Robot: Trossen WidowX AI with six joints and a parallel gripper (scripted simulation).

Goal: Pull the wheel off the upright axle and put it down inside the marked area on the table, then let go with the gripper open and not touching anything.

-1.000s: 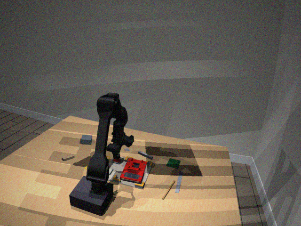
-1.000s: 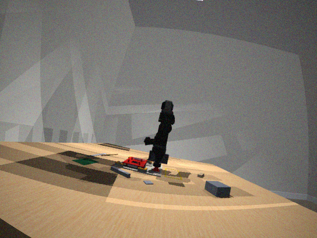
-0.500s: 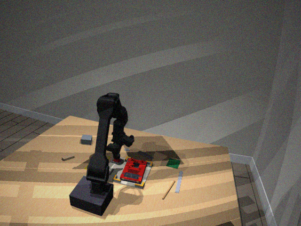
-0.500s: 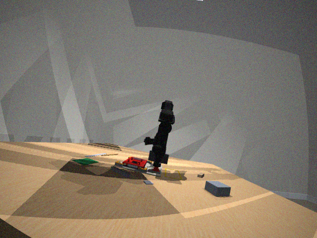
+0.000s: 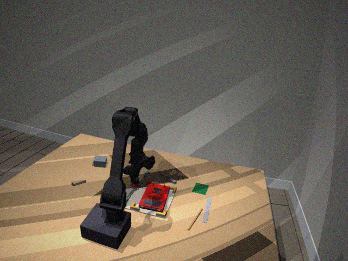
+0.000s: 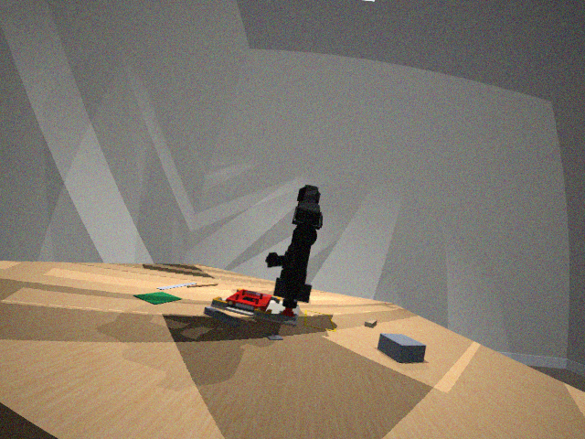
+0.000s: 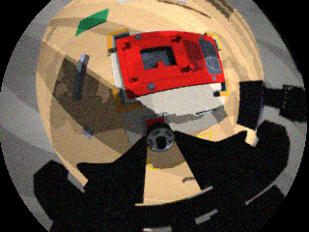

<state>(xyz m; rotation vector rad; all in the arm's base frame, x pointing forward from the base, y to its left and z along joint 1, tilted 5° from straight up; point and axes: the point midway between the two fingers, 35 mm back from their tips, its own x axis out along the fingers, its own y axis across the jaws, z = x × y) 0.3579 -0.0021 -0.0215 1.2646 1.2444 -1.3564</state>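
Right now my gripper tip is 7 cm past the grey plate, 9 cm to the left of it and 3 cm above it. From my gripper tip the other things lie so: brown block 7 cm behind, 28 cm to the left, 3 cm below; then green plate 9 cm ahead, 32 cm to the right, 4 cm below; then grey block 17 cm ahead, 24 cm to the left, 2 cm below.
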